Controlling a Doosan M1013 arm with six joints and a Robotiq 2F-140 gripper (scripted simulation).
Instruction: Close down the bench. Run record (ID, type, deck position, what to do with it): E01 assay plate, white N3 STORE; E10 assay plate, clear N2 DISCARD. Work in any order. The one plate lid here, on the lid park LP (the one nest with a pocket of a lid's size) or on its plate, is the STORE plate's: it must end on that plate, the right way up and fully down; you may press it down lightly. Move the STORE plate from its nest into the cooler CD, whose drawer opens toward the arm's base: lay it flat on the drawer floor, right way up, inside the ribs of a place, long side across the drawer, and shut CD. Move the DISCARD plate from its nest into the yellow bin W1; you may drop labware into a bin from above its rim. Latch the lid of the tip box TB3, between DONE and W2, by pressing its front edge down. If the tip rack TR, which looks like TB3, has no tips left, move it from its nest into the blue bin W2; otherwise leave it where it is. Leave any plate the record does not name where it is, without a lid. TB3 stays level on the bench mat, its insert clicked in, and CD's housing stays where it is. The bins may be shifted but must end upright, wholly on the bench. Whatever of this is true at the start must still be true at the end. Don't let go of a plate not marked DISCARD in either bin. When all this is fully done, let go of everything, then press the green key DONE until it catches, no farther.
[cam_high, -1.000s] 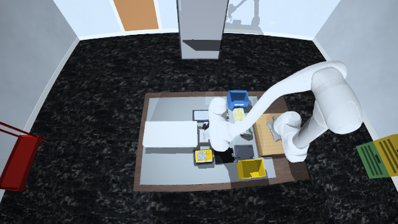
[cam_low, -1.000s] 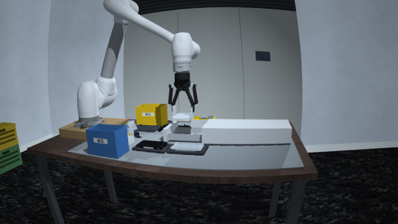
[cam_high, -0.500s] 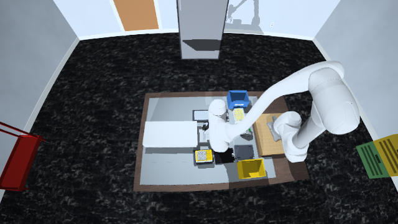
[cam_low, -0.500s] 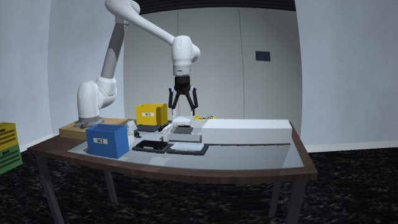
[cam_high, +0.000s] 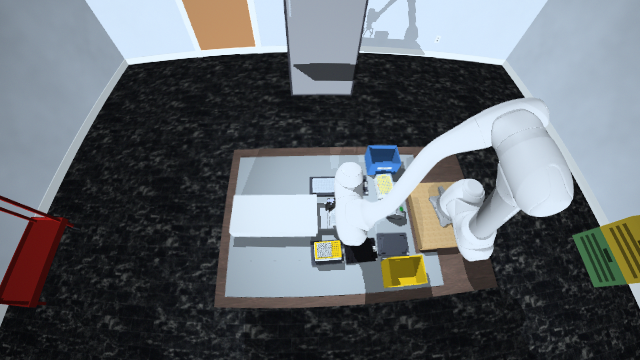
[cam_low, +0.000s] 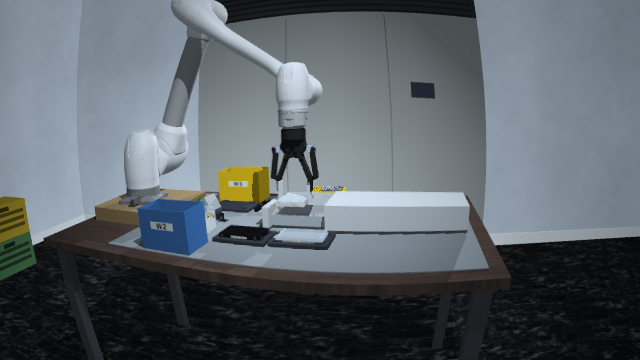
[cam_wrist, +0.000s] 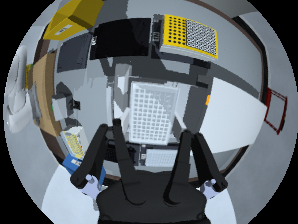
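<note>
Right now my hand is 30 mm short of the drawer, 10 mm to the left of it and 70 mm above it. From my hand the other things lie so: yellow tip rack TR: 90 mm ahead, 160 mm to the left, 40 mm below; white well plate: 20 mm below; grey plate lid: 10 mm below.
</note>
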